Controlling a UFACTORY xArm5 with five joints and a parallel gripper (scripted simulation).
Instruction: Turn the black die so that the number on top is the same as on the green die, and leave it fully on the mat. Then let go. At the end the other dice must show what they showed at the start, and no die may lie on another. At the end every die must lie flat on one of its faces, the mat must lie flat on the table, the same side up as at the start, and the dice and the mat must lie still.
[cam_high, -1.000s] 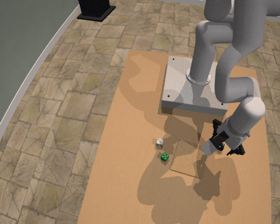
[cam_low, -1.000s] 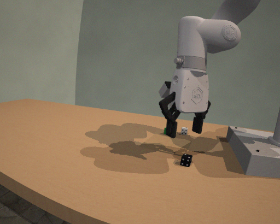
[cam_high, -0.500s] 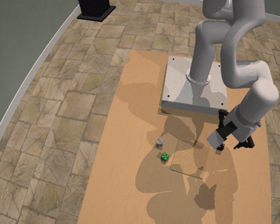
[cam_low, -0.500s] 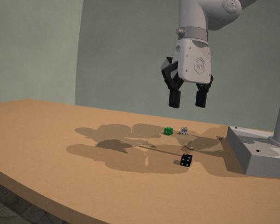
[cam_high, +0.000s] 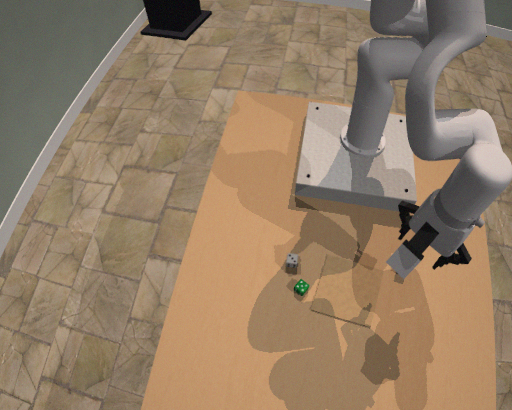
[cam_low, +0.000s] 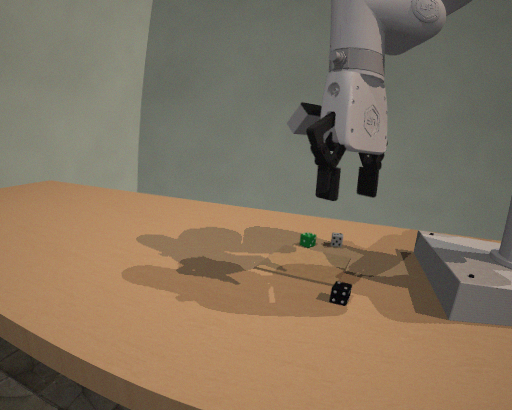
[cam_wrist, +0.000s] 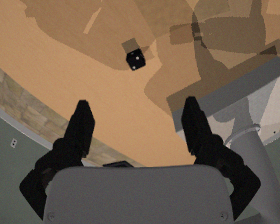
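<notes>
Right now my hand is 140 mm above the black die, 10 mm to the right of it and 10 mm past it. Also, from my hand: tan mat: 150 mm below, 100 mm to the right, 80 mm ahead; green die: 210 mm to the right, 140 mm below, 110 mm ahead; white die: 250 mm to the right, 140 mm below, 60 mm ahead.
</notes>
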